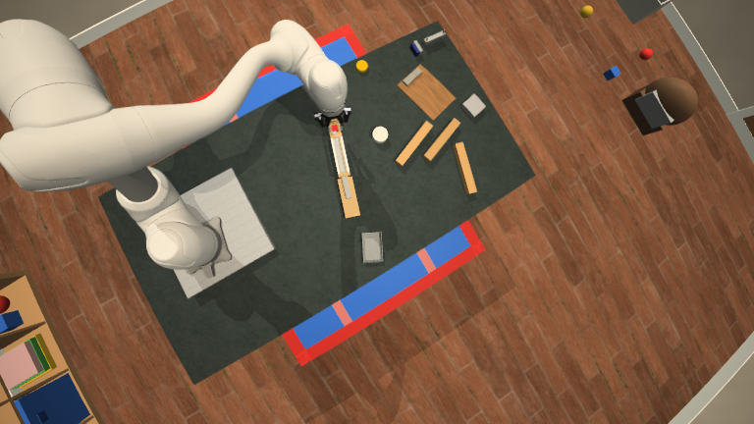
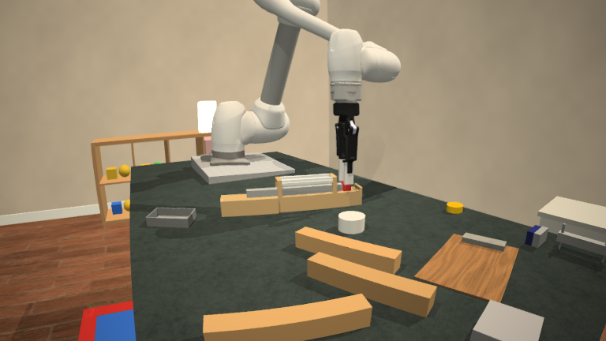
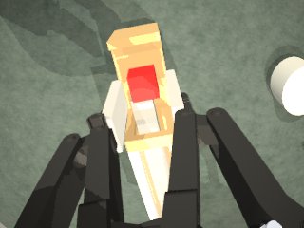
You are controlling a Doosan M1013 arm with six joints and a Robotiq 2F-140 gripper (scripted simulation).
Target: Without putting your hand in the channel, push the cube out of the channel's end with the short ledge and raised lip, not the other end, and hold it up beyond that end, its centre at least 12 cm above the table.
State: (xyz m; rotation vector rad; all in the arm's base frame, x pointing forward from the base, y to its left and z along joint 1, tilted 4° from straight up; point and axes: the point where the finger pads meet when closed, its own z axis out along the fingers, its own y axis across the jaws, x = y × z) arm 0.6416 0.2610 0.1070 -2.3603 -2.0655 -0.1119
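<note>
Right now the red cube is 40 mm below my hand. Also, from my hand: wooden channel: 120 mm to the right, 40 mm below, 20 mm behind; white disc: 170 mm ahead, 80 mm below, 70 mm to the right; yellow disc: 260 mm to the left, 210 mm ahead, 90 mm below.
</note>
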